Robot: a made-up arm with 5 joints.
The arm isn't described. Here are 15 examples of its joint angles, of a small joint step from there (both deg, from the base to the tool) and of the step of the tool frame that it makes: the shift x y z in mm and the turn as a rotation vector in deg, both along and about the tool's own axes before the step.
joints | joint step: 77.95 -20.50 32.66 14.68 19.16 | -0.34 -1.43 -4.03 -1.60 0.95
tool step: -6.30 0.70 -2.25 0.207 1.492 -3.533
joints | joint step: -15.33 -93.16 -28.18 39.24 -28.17 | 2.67 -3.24 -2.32 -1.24 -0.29
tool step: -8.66 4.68 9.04 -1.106 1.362 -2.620
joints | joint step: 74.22 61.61 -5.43 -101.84 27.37 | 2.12 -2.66 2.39 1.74 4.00
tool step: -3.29 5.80 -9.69 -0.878 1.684 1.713
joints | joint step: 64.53 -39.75 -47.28 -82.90 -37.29 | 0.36 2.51 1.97 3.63 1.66
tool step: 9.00 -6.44 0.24 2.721 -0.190 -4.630
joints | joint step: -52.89 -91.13 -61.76 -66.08 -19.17 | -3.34 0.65 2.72 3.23 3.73
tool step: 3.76 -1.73 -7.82 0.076 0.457 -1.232
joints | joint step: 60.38 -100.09 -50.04 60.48 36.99 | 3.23 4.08 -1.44 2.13 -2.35
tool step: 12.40 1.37 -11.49 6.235 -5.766 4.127
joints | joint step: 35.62 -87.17 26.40 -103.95 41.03 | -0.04 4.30 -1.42 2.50 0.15
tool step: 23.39 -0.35 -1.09 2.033 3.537 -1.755
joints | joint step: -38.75 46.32 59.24 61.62 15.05 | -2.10 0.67 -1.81 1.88 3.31
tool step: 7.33 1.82 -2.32 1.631 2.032 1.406
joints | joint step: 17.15 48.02 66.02 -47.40 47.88 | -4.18 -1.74 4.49 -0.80 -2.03
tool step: -22.33 9.85 24.72 -1.850 -9.817 3.158
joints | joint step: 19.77 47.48 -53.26 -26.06 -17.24 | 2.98 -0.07 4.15 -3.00 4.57
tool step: 11.18 6.99 -6.02 -3.987 2.835 2.457
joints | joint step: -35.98 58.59 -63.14 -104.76 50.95 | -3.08 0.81 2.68 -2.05 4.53
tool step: -12.73 -2.56 -4.37 -0.856 -0.082 -0.504
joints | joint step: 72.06 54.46 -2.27 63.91 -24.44 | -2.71 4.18 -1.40 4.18 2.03
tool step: 7.34 -4.96 -15.15 6.438 -0.999 0.066
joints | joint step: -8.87 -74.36 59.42 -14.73 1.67 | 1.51 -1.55 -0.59 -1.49 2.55
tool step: 3.85 3.94 4.42 0.027 1.862 -0.743
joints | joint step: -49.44 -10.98 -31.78 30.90 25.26 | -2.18 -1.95 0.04 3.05 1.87
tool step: -4.29 -5.64 -2.57 1.302 4.333 2.094
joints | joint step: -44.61 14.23 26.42 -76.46 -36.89 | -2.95 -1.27 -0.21 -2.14 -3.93
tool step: -7.69 2.80 16.55 -0.101 -6.675 1.945
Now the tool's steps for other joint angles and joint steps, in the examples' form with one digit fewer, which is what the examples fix.
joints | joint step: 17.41 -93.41 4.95 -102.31 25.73 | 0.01 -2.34 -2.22 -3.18 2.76
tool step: -5.0 5.1 -4.3 -3.30 3.95 1.42
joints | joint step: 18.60 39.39 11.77 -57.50 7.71 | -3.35 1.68 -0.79 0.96 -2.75
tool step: -3.7 -2.3 10.3 1.98 -5.31 -0.85
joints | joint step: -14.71 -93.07 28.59 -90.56 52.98 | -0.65 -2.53 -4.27 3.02 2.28
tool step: -1.3 0.5 -9.8 1.01 5.33 5.09
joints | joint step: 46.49 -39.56 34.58 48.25 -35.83 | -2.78 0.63 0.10 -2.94 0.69
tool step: 0.9 2.6 2.0 -2.81 3.26 3.37
